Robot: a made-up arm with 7 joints.
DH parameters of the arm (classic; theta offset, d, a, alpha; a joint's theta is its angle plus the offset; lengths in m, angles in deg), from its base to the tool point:
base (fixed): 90 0.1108 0 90
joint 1: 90 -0.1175 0.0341 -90
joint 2: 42.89 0 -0.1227 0
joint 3: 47.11 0.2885 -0.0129 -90
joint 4: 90 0.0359 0.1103 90
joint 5: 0 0.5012 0.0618 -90
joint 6: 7.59 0 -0.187 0
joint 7: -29.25 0 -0.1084 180
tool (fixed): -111.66 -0.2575 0 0
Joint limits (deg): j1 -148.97..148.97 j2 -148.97..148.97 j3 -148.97..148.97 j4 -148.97..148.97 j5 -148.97..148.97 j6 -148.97..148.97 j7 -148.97..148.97
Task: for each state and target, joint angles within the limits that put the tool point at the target. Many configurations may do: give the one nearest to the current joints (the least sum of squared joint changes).
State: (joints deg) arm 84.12 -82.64 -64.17 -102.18 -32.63 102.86 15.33
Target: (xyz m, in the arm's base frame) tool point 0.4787 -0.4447 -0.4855
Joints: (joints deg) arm 76.91 -89.41 -71.08 -57.94 -37.81 119.76 21.05
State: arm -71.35 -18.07 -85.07 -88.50 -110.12 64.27 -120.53
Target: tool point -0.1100 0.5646 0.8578
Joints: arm -109.42 -6.27 -76.10 -90.18 -100.38 75.24 -104.53
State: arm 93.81 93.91 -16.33 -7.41 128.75 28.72 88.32
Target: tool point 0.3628 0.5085 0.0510
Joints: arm 111.51 118.91 18.06 9.86 124.87 40.20 88.07
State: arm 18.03 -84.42 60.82 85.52 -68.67 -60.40 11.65
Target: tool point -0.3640 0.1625 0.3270
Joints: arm 57.52 -113.56 44.19 36.23 -111.57 -31.60 20.55
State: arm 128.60 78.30 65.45 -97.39 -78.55 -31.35 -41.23
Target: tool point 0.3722 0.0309 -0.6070
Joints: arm 110.24 83.14 72.69 -89.85 -76.90 -9.94 -31.95
